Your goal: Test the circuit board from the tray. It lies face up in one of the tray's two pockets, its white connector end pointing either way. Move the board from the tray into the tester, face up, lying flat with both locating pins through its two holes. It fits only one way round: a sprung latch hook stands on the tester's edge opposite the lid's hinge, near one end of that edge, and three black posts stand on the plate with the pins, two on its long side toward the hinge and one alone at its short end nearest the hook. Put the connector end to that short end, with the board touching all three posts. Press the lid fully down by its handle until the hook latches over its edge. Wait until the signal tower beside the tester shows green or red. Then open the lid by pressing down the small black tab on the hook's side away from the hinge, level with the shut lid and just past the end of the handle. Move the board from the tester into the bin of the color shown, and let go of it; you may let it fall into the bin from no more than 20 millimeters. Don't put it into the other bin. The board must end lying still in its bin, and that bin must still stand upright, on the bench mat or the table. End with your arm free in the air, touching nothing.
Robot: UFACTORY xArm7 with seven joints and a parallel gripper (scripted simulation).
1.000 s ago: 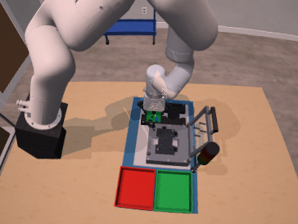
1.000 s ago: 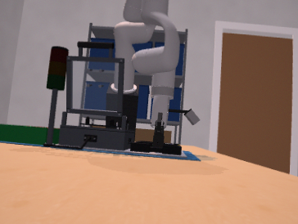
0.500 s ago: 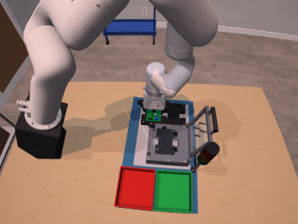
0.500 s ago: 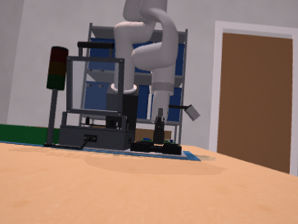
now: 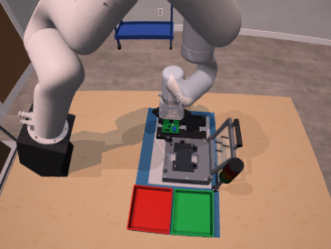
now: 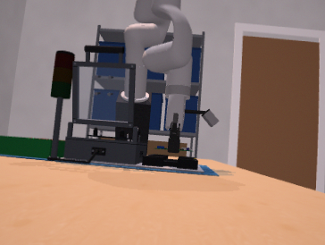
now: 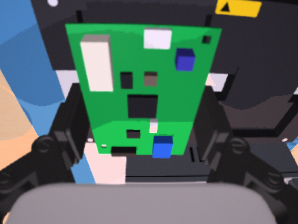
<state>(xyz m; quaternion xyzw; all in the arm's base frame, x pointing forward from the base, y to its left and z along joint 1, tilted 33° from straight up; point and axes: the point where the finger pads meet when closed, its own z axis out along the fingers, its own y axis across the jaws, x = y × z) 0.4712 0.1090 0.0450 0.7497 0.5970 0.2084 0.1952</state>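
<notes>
Now: hand 11 cm to the left of the latch hook, 4 cm below it and 3 cm past it. Round my hand: tester's clear lid: 21 cm to the right, 14 cm ahead, 13 cm above; tester's plate: 18 cm to the right, 2 cm ahead, 2 cm above; green circuit board: right at my hand.
</notes>
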